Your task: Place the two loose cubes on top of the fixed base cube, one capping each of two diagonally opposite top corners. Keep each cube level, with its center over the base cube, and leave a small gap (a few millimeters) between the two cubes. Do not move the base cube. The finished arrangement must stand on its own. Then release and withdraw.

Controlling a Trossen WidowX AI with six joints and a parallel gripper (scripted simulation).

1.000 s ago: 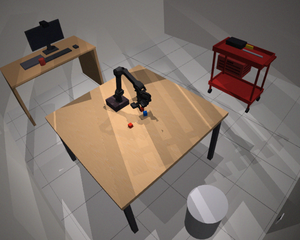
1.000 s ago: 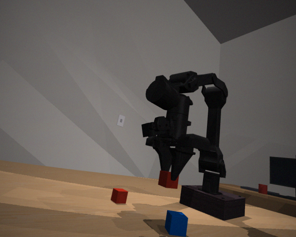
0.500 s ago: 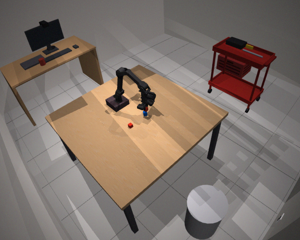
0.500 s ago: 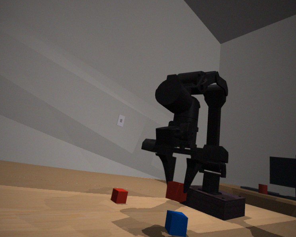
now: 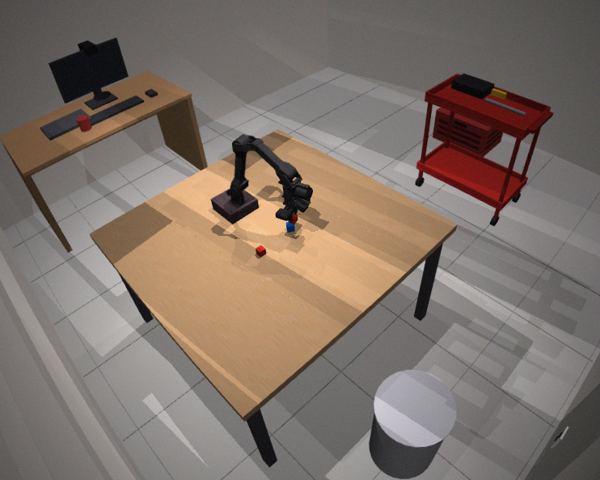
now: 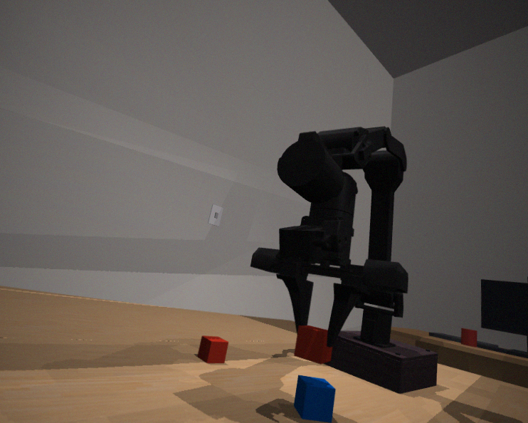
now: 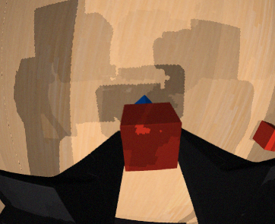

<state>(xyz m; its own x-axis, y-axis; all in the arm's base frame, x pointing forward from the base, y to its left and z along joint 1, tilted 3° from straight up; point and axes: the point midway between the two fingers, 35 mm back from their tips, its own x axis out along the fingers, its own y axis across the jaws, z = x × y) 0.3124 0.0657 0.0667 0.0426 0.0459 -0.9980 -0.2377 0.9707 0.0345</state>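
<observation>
My gripper tip is 6 cm above the blue cube and 2 cm past it.
</observation>
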